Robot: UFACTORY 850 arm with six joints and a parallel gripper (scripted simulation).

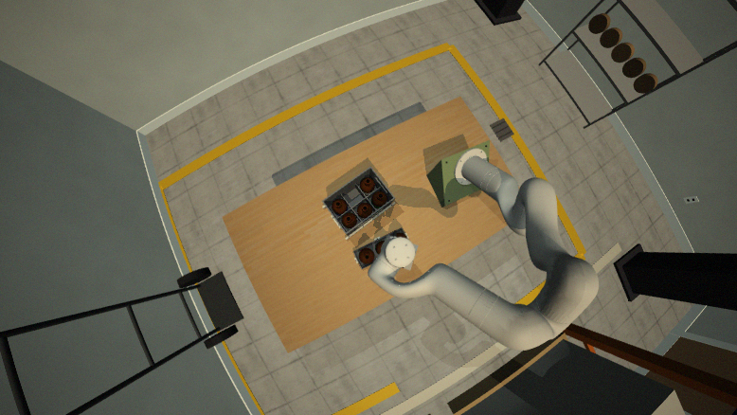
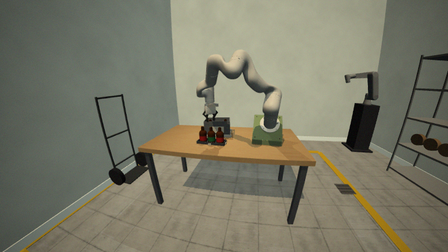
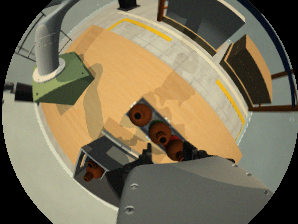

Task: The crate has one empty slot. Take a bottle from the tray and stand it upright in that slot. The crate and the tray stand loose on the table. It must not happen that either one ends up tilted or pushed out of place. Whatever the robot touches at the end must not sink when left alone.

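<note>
The dark tray lies 22 cm below my hand. The rest, counted from my hand: grey crate (25 cm to the right, 15 cm below, 2 cm ahead).
</note>
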